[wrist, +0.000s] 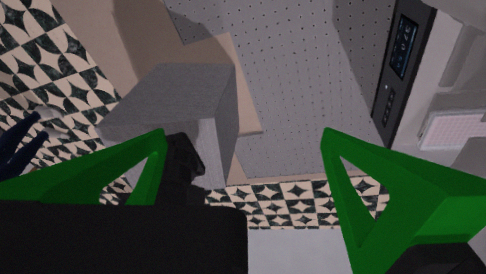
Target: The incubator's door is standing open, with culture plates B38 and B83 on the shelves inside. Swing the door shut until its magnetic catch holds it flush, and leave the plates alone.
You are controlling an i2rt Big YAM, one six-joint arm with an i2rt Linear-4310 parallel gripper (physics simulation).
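Frame: origin at the arm's base, x ahead, y left, z up, level; metres.
Seen in the pictures: gripper, fingertip midpoint: point(243, 136); arm's base, origin of the base link: point(177, 156).
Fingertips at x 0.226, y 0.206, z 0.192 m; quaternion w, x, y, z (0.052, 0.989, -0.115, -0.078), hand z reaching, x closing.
Observation:
Pixels of each thing's top centre, then the offset from my fingertips to it. "*": a spot on its surface instead. Level surfaces: height alone.
- incubator, surface spot: point(413, 55) * dx +0.235, dy -0.118, dz -0.312 m
- culture plate, middle of its top: point(464, 133) dx +0.322, dy -0.250, dz -0.242 m
- perforated grey board, its level: dz -0.434 m
My gripper point(243, 136) is open, with its green fingers wide apart and nothing between them. The incubator point(413, 55) stands at the right of the view, with a black control strip, a lit display and buttons. Its pale interior shows to the right of the strip. A culture plate point(452, 130) with a pink grid lies inside it, right of and apart from my right finger; its label cannot be read. The second plate cannot be made out. I cannot clearly identify the door in this view.
A grey brushed-metal block point(175, 92) with a black mount point(186, 156) stands behind my left finger. A perforated grey board point(300, 75) lies beyond the fingers. Dark blue prongs point(20, 132) show at the left edge. A pale flat surface point(295, 252) shows at the bottom.

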